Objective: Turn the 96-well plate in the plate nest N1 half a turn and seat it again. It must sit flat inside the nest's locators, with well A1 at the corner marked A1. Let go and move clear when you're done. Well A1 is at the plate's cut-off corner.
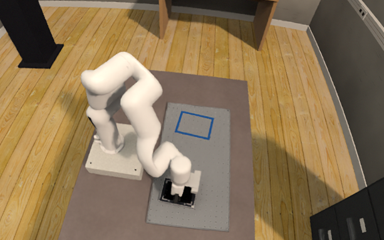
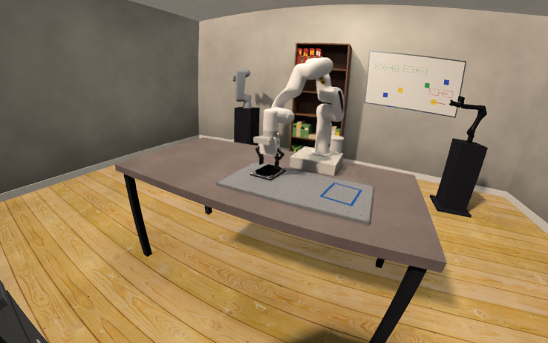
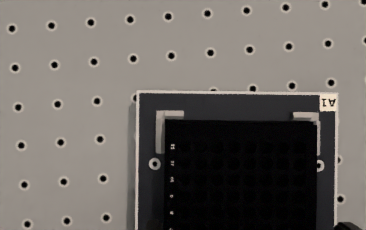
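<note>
My gripper is now 30 mm above the black 96-well plate. From my hand the other things lie so: plate nest N1: 40 mm below.
</note>
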